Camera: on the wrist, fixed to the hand. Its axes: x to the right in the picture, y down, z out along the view.
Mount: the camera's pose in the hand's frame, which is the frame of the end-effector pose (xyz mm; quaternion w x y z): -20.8 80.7 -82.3 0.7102 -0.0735 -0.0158 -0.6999
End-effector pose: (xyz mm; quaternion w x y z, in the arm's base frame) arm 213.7 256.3 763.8 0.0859 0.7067 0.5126 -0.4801
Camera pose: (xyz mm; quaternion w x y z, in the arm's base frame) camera 327.1 256.3 793.0 0.2150 -0.1292 -0.8926 0.3746
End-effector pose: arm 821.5 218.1 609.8 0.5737 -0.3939 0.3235 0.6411
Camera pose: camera 753.2 126.1 585.5 0.8324 -0.5382 -0.1021 0.0838
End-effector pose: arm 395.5 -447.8 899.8 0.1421 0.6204 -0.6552 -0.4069
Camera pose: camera 400.0 -466.0 1015.4 0.1486 -0.8824 0.0034 0.4464
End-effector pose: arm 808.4 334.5 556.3 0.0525 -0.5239 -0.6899 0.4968
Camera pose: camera 920.6 366.8 547.1 0.3356 0.1148 -0.8940 0.2737
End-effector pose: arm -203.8 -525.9 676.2 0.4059 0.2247 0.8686 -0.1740
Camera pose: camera -200.7 -423.5 733.0 0.1967 -0.4810 0.7806 -0.3474
